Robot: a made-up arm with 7 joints. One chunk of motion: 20 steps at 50 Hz.
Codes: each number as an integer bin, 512 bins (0 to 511) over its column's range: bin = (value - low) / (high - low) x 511, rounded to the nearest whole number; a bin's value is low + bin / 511 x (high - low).
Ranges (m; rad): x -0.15..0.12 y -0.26..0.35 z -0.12..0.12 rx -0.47..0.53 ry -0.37..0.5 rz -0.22..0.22
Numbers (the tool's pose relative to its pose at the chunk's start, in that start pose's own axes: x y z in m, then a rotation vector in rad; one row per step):
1: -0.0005 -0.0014 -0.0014 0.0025 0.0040 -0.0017
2: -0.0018 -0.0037 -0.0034 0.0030 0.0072 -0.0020
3: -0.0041 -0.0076 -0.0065 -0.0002 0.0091 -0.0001
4: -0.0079 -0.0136 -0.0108 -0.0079 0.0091 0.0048
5: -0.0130 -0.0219 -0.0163 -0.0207 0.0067 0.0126
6: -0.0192 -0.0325 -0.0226 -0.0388 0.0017 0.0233
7: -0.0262 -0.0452 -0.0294 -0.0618 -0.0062 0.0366
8: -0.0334 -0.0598 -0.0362 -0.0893 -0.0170 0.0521
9: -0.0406 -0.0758 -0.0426 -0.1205 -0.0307 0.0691
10: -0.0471 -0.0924 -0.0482 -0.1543 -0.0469 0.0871
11: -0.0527 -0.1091 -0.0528 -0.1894 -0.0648 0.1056
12: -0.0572 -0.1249 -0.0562 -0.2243 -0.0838 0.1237
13: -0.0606 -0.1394 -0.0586 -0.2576 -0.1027 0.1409
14: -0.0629 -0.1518 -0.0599 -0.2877 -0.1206 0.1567
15: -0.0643 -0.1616 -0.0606 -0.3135 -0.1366 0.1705
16: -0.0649 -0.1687 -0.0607 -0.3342 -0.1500 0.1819
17: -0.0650 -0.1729 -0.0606 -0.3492 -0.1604 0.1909
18: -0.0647 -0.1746 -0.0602 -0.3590 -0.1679 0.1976
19: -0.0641 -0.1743 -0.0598 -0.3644 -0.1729 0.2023
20: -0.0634 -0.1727 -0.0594 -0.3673 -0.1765 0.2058
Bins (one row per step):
1: 283 217 253 241 220 254
2: 280 215 248 242 222 253
3: 276 211 242 240 223 255
4: 269 206 233 236 223 261
5: 259 199 221 230 221 270
6: 248 191 207 220 218 283
7: 234 180 193 209 214 298
8: 221 168 178 195 207 316
9: 207 154 165 179 199 336
10: 195 140 153 161 190 357
11: 184 126 143 143 179 378
12: 176 113 136 126 168 399
13: 169 101 131 109 157 419
14: 165 91 128 93 146 437
15: 162 82 126 80 137 454
16: 161 76 126 69 129 467
17: 161 73 126 62 123 477
18: 161 72 127 57 119 485
19: 163 72 128 54 116 490
20: 164 73 129 52 114 495

